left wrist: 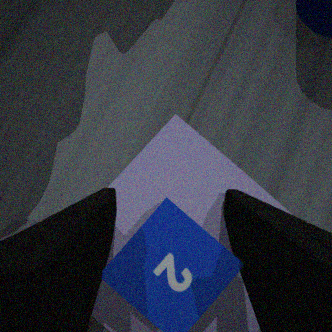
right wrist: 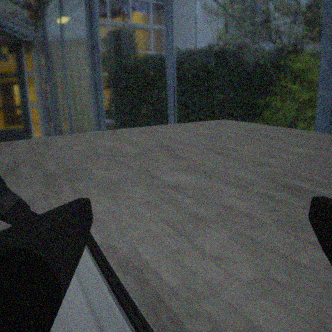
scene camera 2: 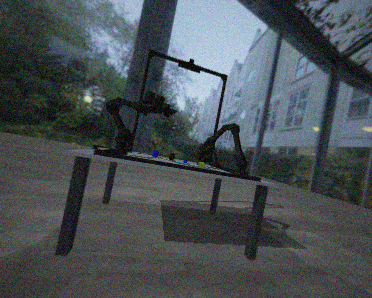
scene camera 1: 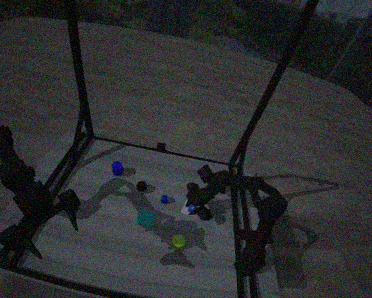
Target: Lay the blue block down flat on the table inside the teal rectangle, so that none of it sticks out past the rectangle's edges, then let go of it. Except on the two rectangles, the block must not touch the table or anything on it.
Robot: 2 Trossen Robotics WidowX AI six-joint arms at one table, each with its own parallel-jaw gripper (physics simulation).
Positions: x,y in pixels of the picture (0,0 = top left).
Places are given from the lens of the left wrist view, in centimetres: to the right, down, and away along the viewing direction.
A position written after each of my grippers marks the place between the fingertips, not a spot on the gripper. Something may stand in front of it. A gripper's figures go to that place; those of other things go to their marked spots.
my left gripper [left wrist: 170,199]: 0, 1, 10
lilac rectangle [left wrist: 178,163]: 0, 0, 10
